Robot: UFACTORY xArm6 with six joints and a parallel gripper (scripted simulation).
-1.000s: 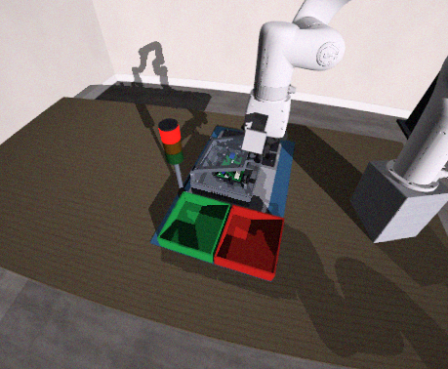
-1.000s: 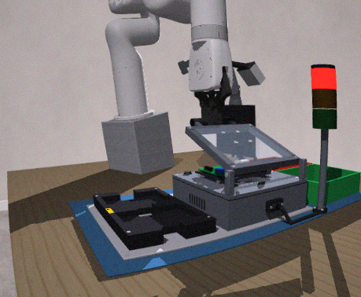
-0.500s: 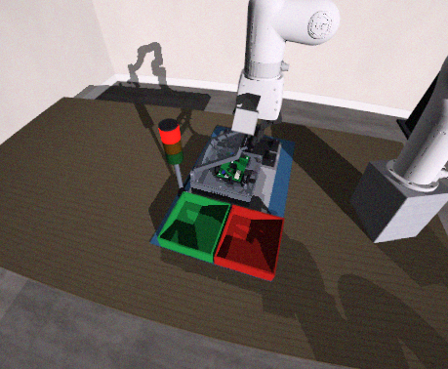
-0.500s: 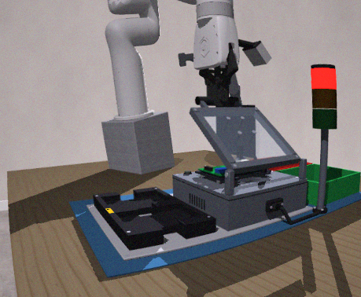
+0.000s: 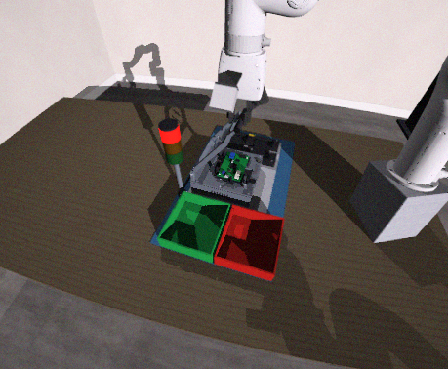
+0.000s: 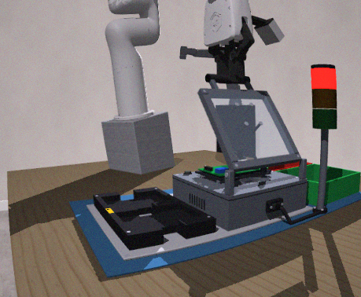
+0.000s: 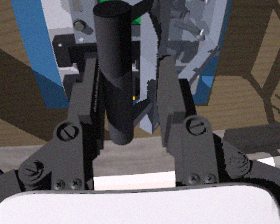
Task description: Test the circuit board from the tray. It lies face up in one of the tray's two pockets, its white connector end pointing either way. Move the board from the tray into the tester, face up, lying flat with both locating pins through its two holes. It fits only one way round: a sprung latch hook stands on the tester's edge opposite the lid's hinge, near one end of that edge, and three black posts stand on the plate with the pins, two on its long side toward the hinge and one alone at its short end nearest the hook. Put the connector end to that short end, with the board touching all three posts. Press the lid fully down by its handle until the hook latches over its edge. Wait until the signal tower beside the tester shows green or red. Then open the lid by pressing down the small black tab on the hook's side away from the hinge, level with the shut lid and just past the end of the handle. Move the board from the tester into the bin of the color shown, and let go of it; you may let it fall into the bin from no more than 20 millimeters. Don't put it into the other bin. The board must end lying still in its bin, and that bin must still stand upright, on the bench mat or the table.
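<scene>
Right now the green circuit board is 170 mm below my hand. Round my hand: clear lid (80 mm below, 40 mm ahead); then green bin (230 mm below, 190 mm to the left, 70 mm ahead); then plate (180 mm below, 10 mm to the left, 10 mm ahead).
</scene>
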